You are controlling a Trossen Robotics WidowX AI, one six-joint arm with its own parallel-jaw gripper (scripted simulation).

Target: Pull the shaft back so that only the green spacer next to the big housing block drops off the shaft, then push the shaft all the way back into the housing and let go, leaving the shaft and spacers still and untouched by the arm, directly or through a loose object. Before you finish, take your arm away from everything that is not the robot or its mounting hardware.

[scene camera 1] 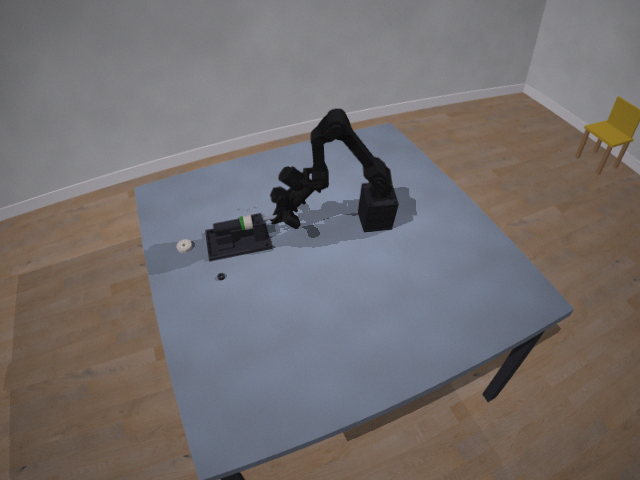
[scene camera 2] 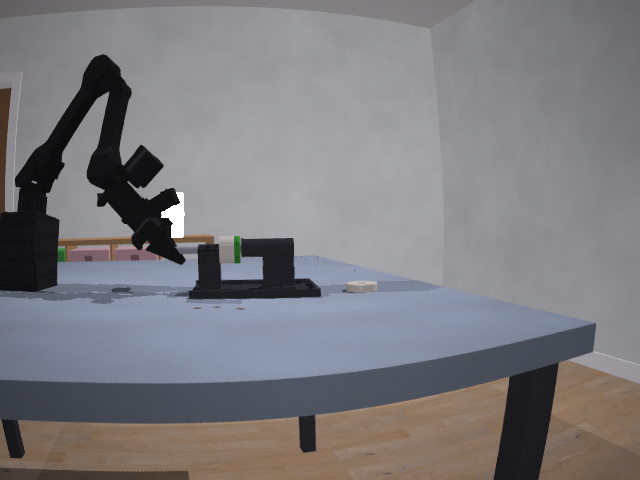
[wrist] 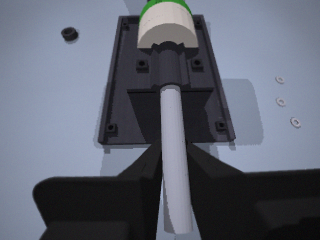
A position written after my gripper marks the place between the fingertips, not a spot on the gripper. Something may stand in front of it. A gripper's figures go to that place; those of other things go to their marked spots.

My gripper (wrist: 170, 144) is 0.11 m from the lens. A grey shaft (wrist: 177, 210) is 0.08 m from the lens.
